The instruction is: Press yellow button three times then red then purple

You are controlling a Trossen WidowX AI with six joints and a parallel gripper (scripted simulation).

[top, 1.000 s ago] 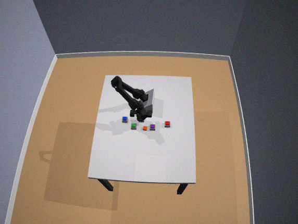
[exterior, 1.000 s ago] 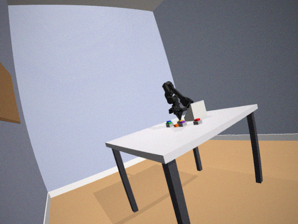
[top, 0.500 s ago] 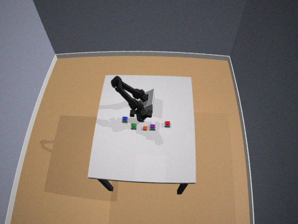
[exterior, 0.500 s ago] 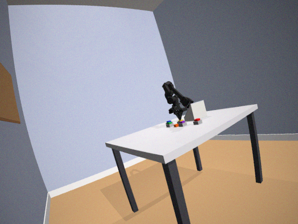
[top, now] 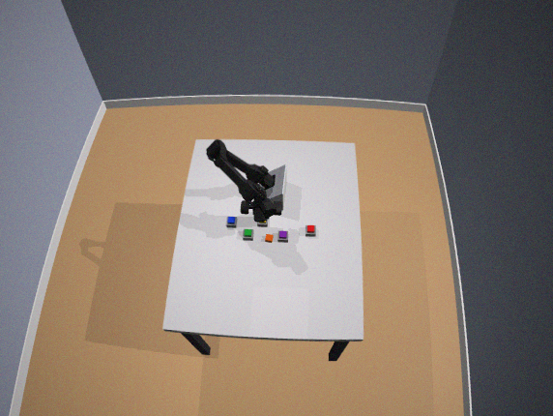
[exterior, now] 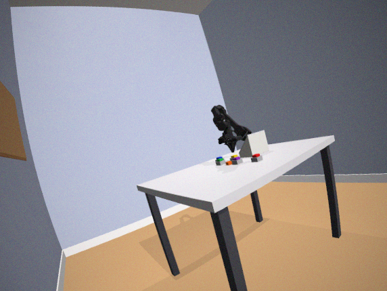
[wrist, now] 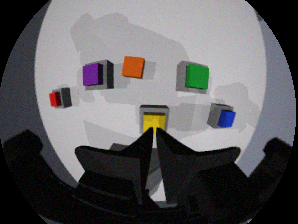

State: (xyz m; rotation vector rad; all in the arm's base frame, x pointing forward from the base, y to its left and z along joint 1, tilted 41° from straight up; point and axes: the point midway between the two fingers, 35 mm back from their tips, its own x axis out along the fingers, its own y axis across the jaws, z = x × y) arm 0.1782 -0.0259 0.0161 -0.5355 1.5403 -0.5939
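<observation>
Now: gripper tip 3 cm above the yellow button. From my gripper tip the other things lie so: green button 7 cm ahead, 6 cm to the right, 3 cm below; purple button 10 cm to the left, 8 cm ahead, 3 cm below; orange block 9 cm ahead, 5 cm below, 3 cm to the left.
</observation>
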